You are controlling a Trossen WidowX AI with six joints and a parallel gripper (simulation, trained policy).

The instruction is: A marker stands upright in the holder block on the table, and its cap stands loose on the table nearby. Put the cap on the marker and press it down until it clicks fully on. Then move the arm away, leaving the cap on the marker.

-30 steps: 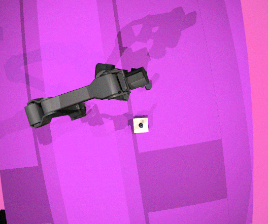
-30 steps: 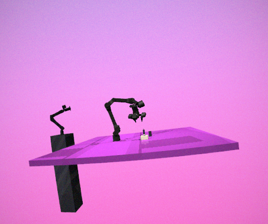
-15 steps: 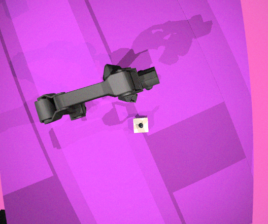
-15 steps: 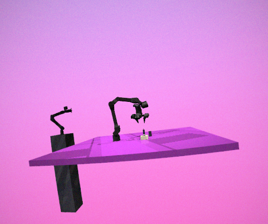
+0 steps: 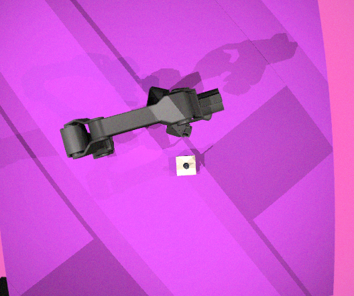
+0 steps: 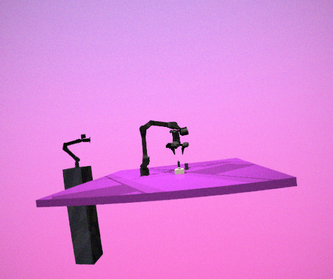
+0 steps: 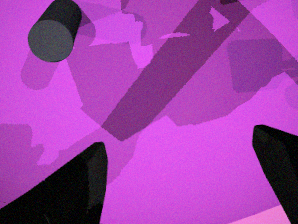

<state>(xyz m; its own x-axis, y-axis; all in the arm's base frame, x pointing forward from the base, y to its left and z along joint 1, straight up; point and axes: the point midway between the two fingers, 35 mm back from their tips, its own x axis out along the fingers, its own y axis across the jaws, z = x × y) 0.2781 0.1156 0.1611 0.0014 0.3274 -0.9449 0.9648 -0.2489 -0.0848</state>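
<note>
My gripper tip is 10 cm above the dark cap, 6 cm short of it and 4 cm to the left of it. From my gripper tip the other things lie so: white holder block (21 cm to the right, 11 cm below, 1 cm ahead).
</note>
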